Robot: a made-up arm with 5 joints.
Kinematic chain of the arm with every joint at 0, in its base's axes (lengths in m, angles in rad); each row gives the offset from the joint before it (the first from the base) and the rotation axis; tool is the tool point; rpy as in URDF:
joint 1: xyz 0 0 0.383 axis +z
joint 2: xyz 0 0 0 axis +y
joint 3: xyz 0.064 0 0.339 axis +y
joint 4: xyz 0.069 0 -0.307 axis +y
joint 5: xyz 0.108 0 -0.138 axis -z
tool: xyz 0 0 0 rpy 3.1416 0 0
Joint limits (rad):
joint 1: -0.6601..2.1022
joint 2: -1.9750..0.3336
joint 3: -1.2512..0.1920
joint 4: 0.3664..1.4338
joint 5: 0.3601..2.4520
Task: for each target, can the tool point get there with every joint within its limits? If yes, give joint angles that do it. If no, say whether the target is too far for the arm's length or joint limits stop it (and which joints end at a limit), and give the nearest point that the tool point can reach.
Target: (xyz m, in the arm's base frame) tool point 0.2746 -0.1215 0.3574
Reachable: yes | joints -0.4166 -0.1255 -0.5428 1.1324 1.1002
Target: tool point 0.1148 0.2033 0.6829
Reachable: yes | joints 1.0569 -0.8856 -0.8135 1.2152 0.9477
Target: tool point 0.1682 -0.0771 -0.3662
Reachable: no: joint limits stop it (at a limit: joint 2) | nearest point 0.1616 -0.0741 0.1925 | short by 0.559 m
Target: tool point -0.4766 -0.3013 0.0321
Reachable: no: joint limits stop it (at a limit: joint 2, joint 3) | nearest point -0.0648 -0.0410 0.2982 | short by 0.555 m
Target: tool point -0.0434 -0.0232 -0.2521
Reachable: no: joint limits stop it (at a limit: joint 1, joint 2) | nearest point -0.0426 0.0725 0.2003 | short by 0.462 m
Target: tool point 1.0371 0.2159 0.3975
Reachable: no: too far | nearest point 0.6084 0.1267 0.4896 | short by 0.447 m
